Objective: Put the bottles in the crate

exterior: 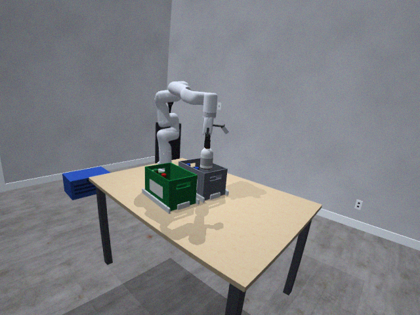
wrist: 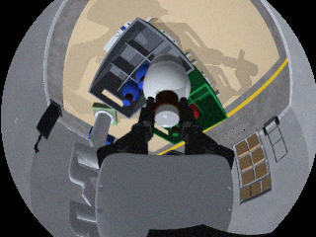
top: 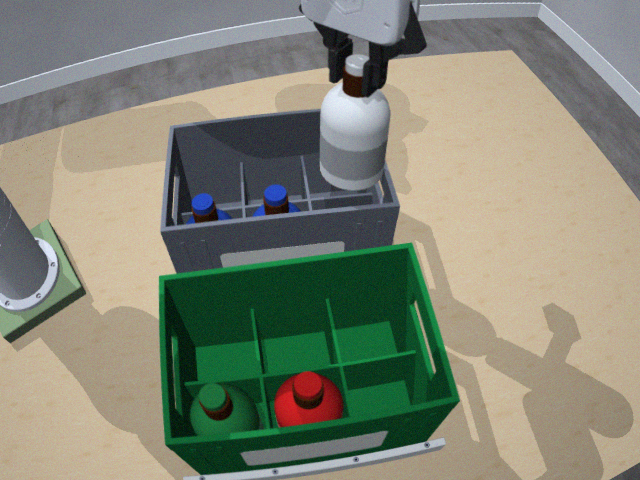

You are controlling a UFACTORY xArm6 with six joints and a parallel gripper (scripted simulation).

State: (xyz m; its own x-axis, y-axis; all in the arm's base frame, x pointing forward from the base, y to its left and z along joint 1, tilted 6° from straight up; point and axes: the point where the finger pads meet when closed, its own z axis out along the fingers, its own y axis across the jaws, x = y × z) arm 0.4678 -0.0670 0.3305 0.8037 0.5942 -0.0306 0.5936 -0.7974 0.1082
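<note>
Right now my hand is 7 cm above the white-label bottle. The rest, counted from my hand: red-label bottle: 12 cm behind, 22 cm to the right, 25 cm below; then green crate: 12 cm behind, 18 cm to the right, 25 cm below; then grey crate: 8 cm behind, 6 cm to the left, 25 cm below.
</note>
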